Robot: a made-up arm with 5 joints. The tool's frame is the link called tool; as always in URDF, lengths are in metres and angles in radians. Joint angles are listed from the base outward.
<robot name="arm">
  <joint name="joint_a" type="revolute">
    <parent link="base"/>
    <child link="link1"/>
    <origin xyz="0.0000 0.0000 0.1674" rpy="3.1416 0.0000 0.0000"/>
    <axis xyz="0 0 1"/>
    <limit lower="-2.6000" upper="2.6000"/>
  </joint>
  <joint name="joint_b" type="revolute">
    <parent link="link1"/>
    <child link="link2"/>
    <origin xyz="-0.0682 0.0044 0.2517"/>
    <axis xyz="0 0 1"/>
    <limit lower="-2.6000" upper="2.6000"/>
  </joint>
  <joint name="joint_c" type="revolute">
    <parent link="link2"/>
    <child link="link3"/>
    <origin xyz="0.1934 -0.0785 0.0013" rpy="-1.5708 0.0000 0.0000"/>
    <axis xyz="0 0 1"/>
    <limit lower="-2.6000" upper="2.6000"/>
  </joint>
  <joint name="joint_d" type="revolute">
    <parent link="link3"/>
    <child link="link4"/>
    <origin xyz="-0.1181 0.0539 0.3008" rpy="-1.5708 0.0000 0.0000"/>
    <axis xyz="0 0 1"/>
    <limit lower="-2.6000" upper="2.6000"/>
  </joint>
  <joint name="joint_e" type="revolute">
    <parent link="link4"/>
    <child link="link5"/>
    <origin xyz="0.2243 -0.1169 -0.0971" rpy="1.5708 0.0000 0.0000"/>
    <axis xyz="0 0 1"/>
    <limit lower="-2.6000" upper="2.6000"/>
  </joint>
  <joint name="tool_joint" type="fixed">
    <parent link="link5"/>
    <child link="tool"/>
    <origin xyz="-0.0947 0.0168 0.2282" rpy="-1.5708 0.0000 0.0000"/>
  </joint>
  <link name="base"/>
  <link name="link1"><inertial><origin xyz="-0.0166 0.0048 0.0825"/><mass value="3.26"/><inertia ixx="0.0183" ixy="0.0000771" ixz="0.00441" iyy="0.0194" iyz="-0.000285" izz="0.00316"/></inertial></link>
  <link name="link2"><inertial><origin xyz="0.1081 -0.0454 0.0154"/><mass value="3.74"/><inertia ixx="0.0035" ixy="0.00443" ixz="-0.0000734" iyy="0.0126" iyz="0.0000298" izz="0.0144"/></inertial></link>
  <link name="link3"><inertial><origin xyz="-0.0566 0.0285 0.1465"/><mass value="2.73"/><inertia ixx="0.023" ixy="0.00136" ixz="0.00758" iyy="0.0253" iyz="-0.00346" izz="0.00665"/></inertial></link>
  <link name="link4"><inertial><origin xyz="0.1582 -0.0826 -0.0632"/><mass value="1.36"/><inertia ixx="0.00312" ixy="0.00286" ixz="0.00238" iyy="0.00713" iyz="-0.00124" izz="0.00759"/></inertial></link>
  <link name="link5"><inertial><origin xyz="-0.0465 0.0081 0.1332"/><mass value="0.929"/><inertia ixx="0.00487" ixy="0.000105" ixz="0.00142" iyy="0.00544" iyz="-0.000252" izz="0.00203"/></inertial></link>
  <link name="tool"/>
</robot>
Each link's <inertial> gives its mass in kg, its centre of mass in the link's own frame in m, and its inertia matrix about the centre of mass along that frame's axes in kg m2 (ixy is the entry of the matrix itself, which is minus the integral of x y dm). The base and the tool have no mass. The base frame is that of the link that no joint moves.
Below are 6 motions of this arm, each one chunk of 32 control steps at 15 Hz.
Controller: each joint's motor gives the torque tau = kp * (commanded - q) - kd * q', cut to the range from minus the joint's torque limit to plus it. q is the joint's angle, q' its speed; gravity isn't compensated. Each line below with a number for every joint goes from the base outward.
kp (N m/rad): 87 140 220 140 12
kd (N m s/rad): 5 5.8 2.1 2.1 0.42
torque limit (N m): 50 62 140 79 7.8
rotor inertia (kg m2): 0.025 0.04 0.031 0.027 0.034
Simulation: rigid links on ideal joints. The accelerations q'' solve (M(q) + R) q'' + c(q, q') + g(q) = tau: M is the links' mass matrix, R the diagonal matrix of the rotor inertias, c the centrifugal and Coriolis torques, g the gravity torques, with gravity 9.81 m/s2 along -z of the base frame. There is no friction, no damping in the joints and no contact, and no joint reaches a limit. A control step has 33 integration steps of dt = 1/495 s. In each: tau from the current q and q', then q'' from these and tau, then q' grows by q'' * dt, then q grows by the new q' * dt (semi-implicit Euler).
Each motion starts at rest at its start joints. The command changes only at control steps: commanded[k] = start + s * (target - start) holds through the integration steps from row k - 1 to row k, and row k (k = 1, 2, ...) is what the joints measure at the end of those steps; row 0 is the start. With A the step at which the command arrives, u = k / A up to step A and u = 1 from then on. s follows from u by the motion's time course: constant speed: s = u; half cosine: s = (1 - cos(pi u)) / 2; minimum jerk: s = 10 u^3 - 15 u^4 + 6 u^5; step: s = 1 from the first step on.
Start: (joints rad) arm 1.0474 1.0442 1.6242 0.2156 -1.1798
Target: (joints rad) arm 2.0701 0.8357 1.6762 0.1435 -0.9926
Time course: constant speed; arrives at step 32
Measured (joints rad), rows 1 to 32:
1: 1.0606 1.0320 1.6300 0.1959 -1.1632
2: 1.0839 1.0233 1.6297 0.1870 -1.1281
3: 1.1164 1.0180 1.6324 0.1928 -1.1105
4: 1.1533 1.0147 1.6341 0.1895 -1.1168
5: 1.1918 1.0127 1.6359 0.1836 -1.1224
6: 1.2300 1.0098 1.6378 0.1822 -1.1167
7: 1.2656 1.0049 1.6395 0.1804 -1.1070
8: 1.2978 0.9981 1.6410 0.1774 -1.0990
9: 1.3277 0.9900 1.6425 0.1755 -1.0933
10: 1.3566 0.9815 1.6440 0.1739 -1.0886
11: 1.3857 0.9733 1.6455 0.1717 -1.0833
12: 1.4160 0.9660 1.6471 0.1692 -1.0770
13: 1.4477 0.9595 1.6488 0.1668 -1.0707
14: 1.4805 0.9537 1.6504 0.1644 -1.0649
15: 1.5139 0.9481 1.6521 0.1619 -1.0595
16: 1.5471 0.9424 1.6538 0.1595 -1.0541
17: 1.5799 0.9363 1.6554 0.1572 -1.0485
18: 1.6120 0.9297 1.6570 0.1549 -1.0426
19: 1.6436 0.9229 1.6586 0.1526 -1.0368
20: 1.6749 0.9160 1.6602 0.1503 -1.0309
21: 1.7063 0.9091 1.6618 0.1481 -1.0251
22: 1.7379 0.9024 1.6634 0.1457 -1.0194
23: 1.7697 0.8959 1.6650 0.1434 -1.0136
24: 1.8018 0.8895 1.6667 0.1410 -1.0079
25: 1.8341 0.8832 1.6683 0.1387 -1.0022
26: 1.8663 0.8768 1.6699 0.1363 -0.9965
27: 1.8985 0.8704 1.6715 0.1340 -0.9908
28: 1.9305 0.8639 1.6732 0.1317 -0.9851
29: 1.9624 0.8573 1.6748 0.1294 -0.9793
30: 1.9942 0.8507 1.6764 0.1271 -0.9736
31: 2.0260 0.8441 1.6780 0.1248 -0.9678
32: 2.0579 0.8375 1.6796 0.1224 -0.9621

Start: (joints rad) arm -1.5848 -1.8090 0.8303 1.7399 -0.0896
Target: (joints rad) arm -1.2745 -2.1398 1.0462 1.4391 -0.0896
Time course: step
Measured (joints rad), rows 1 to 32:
1: -1.3945 -2.1051 1.1311 1.4334 -0.0731
2: -1.3207 -2.1503 1.0224 1.3779 -0.0813
3: -1.2634 -2.1258 1.0537 1.5103 -0.0550
4: -1.2598 -2.1302 1.0475 1.4524 -0.0689
5: -1.2590 -2.1320 1.0493 1.4409 -0.0747
6: -1.2619 -2.1334 1.0479 1.4679 -0.0730
7: -1.2735 -2.1405 1.0485 1.4611 -0.0721
8: -1.2805 -2.1440 1.0487 1.4585 -0.0709
9: -1.2813 -2.1435 1.0483 1.4626 -0.0706
10: -1.2793 -2.1421 1.0485 1.4605 -0.0715
11: -1.2758 -2.1401 1.0485 1.4589 -0.0718
12: -1.2728 -2.1385 1.0484 1.4594 -0.0715
13: -1.2718 -2.1382 1.0485 1.4592 -0.0713
14: -1.2724 -2.1388 1.0485 1.4594 -0.0712
15: -1.2738 -2.1396 1.0485 1.4599 -0.0714
16: -1.2750 -2.1402 1.0485 1.4600 -0.0715
17: -1.2755 -2.1404 1.0485 1.4600 -0.0715
18: -1.2754 -2.1403 1.0485 1.4599 -0.0714
19: -1.2749 -2.1400 1.0485 1.4598 -0.0714
20: -1.2744 -2.1397 1.0485 1.4597 -0.0714
21: -1.2741 -2.1396 1.0485 1.4597 -0.0714
22: -1.2741 -2.1396 1.0485 1.4597 -0.0714
23: -1.2743 -2.1397 1.0485 1.4598 -0.0714
24: -1.2745 -2.1398 1.0485 1.4598 -0.0714
25: -1.2746 -2.1399 1.0485 1.4598 -0.0714
26: -1.2746 -2.1399 1.0485 1.4598 -0.0714
27: -1.2746 -2.1398 1.0485 1.4598 -0.0714
28: -1.2745 -2.1398 1.0485 1.4598 -0.0714
29: -1.2745 -2.1398 1.0485 1.4598 -0.0714
30: -1.2744 -2.1398 1.0485 1.4598 -0.0714
31: -1.2745 -2.1398 1.0485 1.4598 -0.0714
32: -1.2745 -2.1398 1.0485 1.4598 -0.0714

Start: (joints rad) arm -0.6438 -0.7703 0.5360 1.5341 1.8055
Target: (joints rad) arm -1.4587 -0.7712 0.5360 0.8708 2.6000
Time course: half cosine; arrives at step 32
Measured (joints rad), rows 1 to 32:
1: -0.6428 -0.7684 0.5392 1.5483 1.8030
2: -0.6492 -0.7697 0.5373 1.5455 1.8075
3: -0.6587 -0.7713 0.5387 1.5305 1.8187
4: -0.6694 -0.7701 0.5379 1.5200 1.8310
5: -0.6842 -0.7694 0.5377 1.5060 1.8458
6: -0.7031 -0.7696 0.5376 1.4872 1.8646
7: -0.7256 -0.7697 0.5373 1.4671 1.8869
8: -0.7516 -0.7701 0.5370 1.4447 1.9125
9: -0.7804 -0.7705 0.5367 1.4196 1.9407
10: -0.8117 -0.7707 0.5363 1.3926 1.9709
11: -0.8451 -0.7708 0.5359 1.3638 2.0029
12: -0.8805 -0.7709 0.5355 1.3335 2.0367
13: -0.9175 -0.7710 0.5351 1.3021 2.0720
14: -0.9559 -0.7711 0.5347 1.2699 2.1085
15: -0.9952 -0.7713 0.5342 1.2371 2.1458
16: -1.0351 -0.7715 0.5338 1.2040 2.1836
17: -1.0752 -0.7717 0.5335 1.1710 2.2213
18: -1.1150 -0.7719 0.5331 1.1385 2.2587
19: -1.1542 -0.7720 0.5328 1.1066 2.2955
20: -1.1924 -0.7721 0.5325 1.0757 2.3312
21: -1.2293 -0.7722 0.5322 1.0462 2.3655
22: -1.2644 -0.7724 0.5319 1.0183 2.3982
23: -1.2975 -0.7725 0.5317 0.9922 2.4288
24: -1.3283 -0.7726 0.5315 0.9683 2.4571
25: -1.3564 -0.7727 0.5313 0.9467 2.4828
26: -1.3815 -0.7727 0.5312 0.9277 2.5056
27: -1.4035 -0.7728 0.5311 0.9114 2.5253
28: -1.4221 -0.7728 0.5310 0.8980 2.5417
29: -1.4370 -0.7728 0.5309 0.8877 2.5547
30: -1.4483 -0.7728 0.5309 0.8805 2.5640
31: -1.4557 -0.7728 0.5309 0.8765 2.5697
32: -1.4593 -0.7727 0.5308 0.8757 2.5716

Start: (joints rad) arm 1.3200 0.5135 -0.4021 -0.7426 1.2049
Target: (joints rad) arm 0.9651 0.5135 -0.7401 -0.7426 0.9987
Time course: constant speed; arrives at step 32
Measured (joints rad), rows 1 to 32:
1: 1.3186 0.5182 -0.3956 -0.7273 1.2119
2: 1.3091 0.5185 -0.4125 -0.7309 1.2264
3: 1.2978 0.5176 -0.4217 -0.7303 1.2197
4: 1.2844 0.5160 -0.4324 -0.7281 1.2054
5: 1.2698 0.5137 -0.4434 -0.7278 1.1953
6: 1.2559 0.5120 -0.4538 -0.7264 1.1907
7: 1.2429 0.5110 -0.4645 -0.7259 1.1878
8: 1.2313 0.5108 -0.4751 -0.7256 1.1827
9: 1.2208 0.5114 -0.4857 -0.7256 1.1754
10: 1.2112 0.5124 -0.4963 -0.7257 1.1680
11: 1.2017 0.5134 -0.5069 -0.7258 1.1614
12: 1.1920 0.5142 -0.5175 -0.7257 1.1554
13: 1.1816 0.5146 -0.5282 -0.7254 1.1494
14: 1.1705 0.5145 -0.5388 -0.7250 1.1433
15: 1.1588 0.5141 -0.5495 -0.7245 1.1370
16: 1.1469 0.5135 -0.5601 -0.7239 1.1308
17: 1.1350 0.5130 -0.5708 -0.7234 1.1246
18: 1.1234 0.5127 -0.5814 -0.7230 1.1184
19: 1.1121 0.5127 -0.5921 -0.7227 1.1122
20: 1.1011 0.5128 -0.6027 -0.7225 1.1058
21: 1.0904 0.5130 -0.6134 -0.7223 1.0995
22: 1.0797 0.5133 -0.6240 -0.7221 1.0931
23: 1.0690 0.5135 -0.6347 -0.7218 1.0868
24: 1.0581 0.5136 -0.6453 -0.7215 1.0805
25: 1.0470 0.5136 -0.6560 -0.7212 1.0742
26: 1.0358 0.5135 -0.6666 -0.7209 1.0679
27: 1.0245 0.5134 -0.6773 -0.7205 1.0616
28: 1.0132 0.5133 -0.6880 -0.7202 1.0552
29: 1.0020 0.5132 -0.6986 -0.7199 1.0489
30: 0.9908 0.5132 -0.7093 -0.7196 1.0425
31: 0.9798 0.5132 -0.7200 -0.7193 1.0361
32: 0.9687 0.5132 -0.7306 -0.7190 1.0297

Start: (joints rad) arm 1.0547 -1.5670 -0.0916 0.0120 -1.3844
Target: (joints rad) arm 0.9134 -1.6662 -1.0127 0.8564 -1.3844
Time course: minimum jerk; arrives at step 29
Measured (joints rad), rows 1 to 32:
1: 1.0553 -1.5666 -0.0926 0.0150 -1.3856
2: 1.0553 -1.5666 -0.0956 0.0170 -1.3874
3: 1.0556 -1.5665 -0.1028 0.0231 -1.3876
4: 1.0558 -1.5665 -0.1152 0.0339 -1.3867
5: 1.0552 -1.5672 -0.1335 0.0502 -1.3861
6: 1.0535 -1.5687 -0.1583 0.0725 -1.3865
7: 1.0502 -1.5714 -0.1896 0.1009 -1.3877
8: 1.0450 -1.5755 -0.2271 0.1353 -1.3895
9: 1.0381 -1.5806 -0.2705 0.1752 -1.3915
10: 1.0297 -1.5867 -0.3191 0.2198 -1.3938
11: 1.0203 -1.5934 -0.3721 0.2684 -1.3963
12: 1.0103 -1.6004 -0.4284 0.3199 -1.3988
13: 1.0002 -1.6075 -0.4871 0.3733 -1.4011
14: 0.9900 -1.6144 -0.5470 0.4276 -1.4031
15: 0.9802 -1.6212 -0.6070 0.4819 -1.4047
16: 0.9706 -1.6277 -0.6659 0.5350 -1.4060
17: 0.9615 -1.6339 -0.7227 0.5861 -1.4069
18: 0.9527 -1.6398 -0.7762 0.6343 -1.4076
19: 0.9446 -1.6454 -0.8257 0.6788 -1.4080
20: 0.9371 -1.6505 -0.8702 0.7189 -1.4081
21: 0.9304 -1.6550 -0.9092 0.7539 -1.4081
22: 0.9246 -1.6588 -0.9421 0.7835 -1.4079
23: 0.9199 -1.6619 -0.9687 0.8074 -1.4076
24: 0.9163 -1.6643 -0.9890 0.8257 -1.4072
25: 0.9137 -1.6660 -1.0034 0.8386 -1.4068
26: 0.9121 -1.6670 -1.0123 0.8466 -1.4064
27: 0.9115 -1.6674 -1.0167 0.8505 -1.4060
28: 0.9116 -1.6673 -1.0180 0.8515 -1.4056
29: 0.9122 -1.6668 -1.0179 0.8511 -1.4051
30: 0.9131 -1.6662 -1.0180 0.8508 -1.4045
31: 0.9139 -1.6658 -1.0180 0.8508 -1.4042
32: 0.9142 -1.6657 -1.0180 0.8507 -1.4042

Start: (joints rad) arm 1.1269 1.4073 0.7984 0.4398 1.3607
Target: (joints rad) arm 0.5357 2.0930 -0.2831 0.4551 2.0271
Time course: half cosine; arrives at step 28
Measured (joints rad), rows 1 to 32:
1: 1.1243 1.4081 0.7887 0.4318 1.3566
2: 1.1203 1.4144 0.7779 0.4318 1.3528
3: 1.1139 1.4248 0.7589 0.4339 1.3611
4: 1.1031 1.4391 0.7334 0.4328 1.3792
5: 1.0890 1.4572 0.7021 0.4337 1.4003
6: 1.0712 1.4787 0.6651 0.4346 1.4223
7: 1.0500 1.5035 0.6228 0.4354 1.4466
8: 1.0259 1.5313 0.5759 0.4365 1.4747
9: 0.9994 1.5619 0.5249 0.4377 1.5063
10: 0.9709 1.5950 0.4705 0.4390 1.5403
11: 0.9408 1.6301 0.4134 0.4404 1.5757
12: 0.9095 1.6667 0.3543 0.4418 1.6122
13: 0.8773 1.7045 0.2939 0.4432 1.6497
14: 0.8446 1.7429 0.2330 0.4447 1.6877
15: 0.8117 1.7814 0.1724 0.4461 1.7258
16: 0.7791 1.8195 0.1128 0.4476 1.7633
17: 0.7470 1.8567 0.0551 0.4490 1.7999
18: 0.7159 1.8925 -0.0002 0.4504 1.8351
19: 0.6863 1.9264 -0.0523 0.4517 1.8684
20: 0.6585 1.9582 -0.1005 0.4529 1.8995
21: 0.6329 1.9874 -0.1442 0.4539 1.9279
22: 0.6098 2.0135 -0.1830 0.4548 1.9533
23: 0.5895 2.0364 -0.2162 0.4556 1.9753
24: 0.5722 2.0557 -0.2436 0.4562 1.9938
25: 0.5583 2.0712 -0.2647 0.4567 2.0083
26: 0.5477 2.0826 -0.2793 0.4571 2.0189
27: 0.5407 2.0898 -0.2872 0.4573 2.0254
28: 0.5373 2.0927 -0.2883 0.4573 2.0276
29: 0.5361 2.0929 -0.2877 0.4574 2.0272
30: 0.5354 2.0927 -0.2880 0.4576 2.0263
31: 0.5350 2.0926 -0.2879 0.4576 2.0260
32: 0.5349 2.0926 -0.2879 0.4576 2.0263

